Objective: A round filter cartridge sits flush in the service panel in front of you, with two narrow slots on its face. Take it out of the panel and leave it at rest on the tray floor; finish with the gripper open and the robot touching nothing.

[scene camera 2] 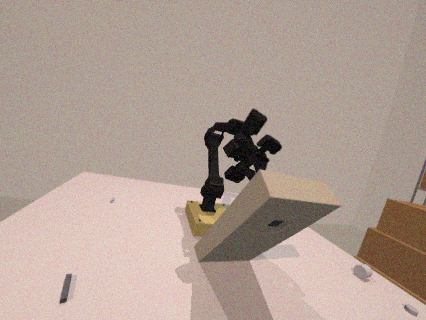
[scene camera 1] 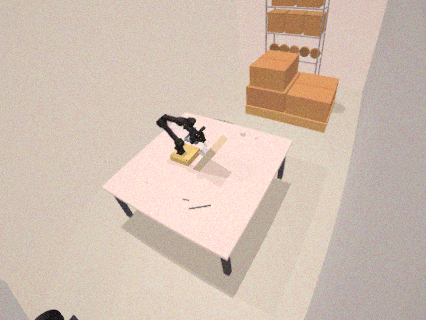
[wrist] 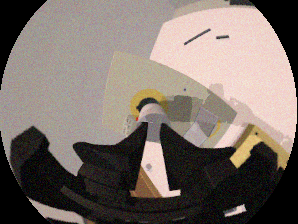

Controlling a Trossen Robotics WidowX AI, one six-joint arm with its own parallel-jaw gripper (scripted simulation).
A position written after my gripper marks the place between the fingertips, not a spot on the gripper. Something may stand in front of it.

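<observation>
My own gripper I can see at (scene camera 2: 258, 184) and also at (wrist: 153, 124). A beige service panel appears at (scene camera 2: 272, 207) and at (wrist: 133, 81). As for the grey round filter cartridge (wrist: 154, 114), scene camera 2 does not show it, since it is hidden there by the beige service panel.
</observation>
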